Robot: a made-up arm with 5 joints.
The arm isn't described. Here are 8 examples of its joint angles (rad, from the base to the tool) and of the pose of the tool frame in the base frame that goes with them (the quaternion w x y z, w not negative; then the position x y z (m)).
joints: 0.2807 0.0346 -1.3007 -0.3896 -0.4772
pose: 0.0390 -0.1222 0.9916 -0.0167 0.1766 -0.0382 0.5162
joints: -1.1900 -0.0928 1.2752 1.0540 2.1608
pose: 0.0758 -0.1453 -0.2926 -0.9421 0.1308 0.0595 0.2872
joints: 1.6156 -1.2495 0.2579 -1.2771 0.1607
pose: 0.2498 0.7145 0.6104 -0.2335 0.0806 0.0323 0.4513
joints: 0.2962 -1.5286 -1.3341 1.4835 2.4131
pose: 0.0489 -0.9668 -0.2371 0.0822 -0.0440 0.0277 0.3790
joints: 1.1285 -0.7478 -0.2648 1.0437 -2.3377
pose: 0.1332 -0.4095 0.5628 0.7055 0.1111 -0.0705 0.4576
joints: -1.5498 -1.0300 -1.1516 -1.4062 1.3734
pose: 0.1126 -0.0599 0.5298 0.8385 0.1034 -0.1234 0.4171
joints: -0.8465 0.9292 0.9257 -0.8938 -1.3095
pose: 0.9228 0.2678 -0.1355 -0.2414 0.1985 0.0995 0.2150
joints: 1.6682 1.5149 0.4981 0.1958 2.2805
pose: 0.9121 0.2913 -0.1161 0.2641 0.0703 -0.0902 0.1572
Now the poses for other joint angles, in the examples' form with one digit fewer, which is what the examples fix.
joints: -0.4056 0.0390 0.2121 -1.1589 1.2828
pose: 0.222 -0.381 -0.866 0.238 0.264 0.059 0.407
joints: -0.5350 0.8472 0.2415 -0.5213 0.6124
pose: 0.748 -0.007 -0.481 0.458 0.285 0.098 0.243
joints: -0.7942 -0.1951 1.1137 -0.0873 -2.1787
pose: 0.703 0.361 -0.022 -0.612 0.192 0.083 0.302
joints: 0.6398 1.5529 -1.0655 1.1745 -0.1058
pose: 0.921 0.011 0.044 -0.386 0.263 -0.143 0.187
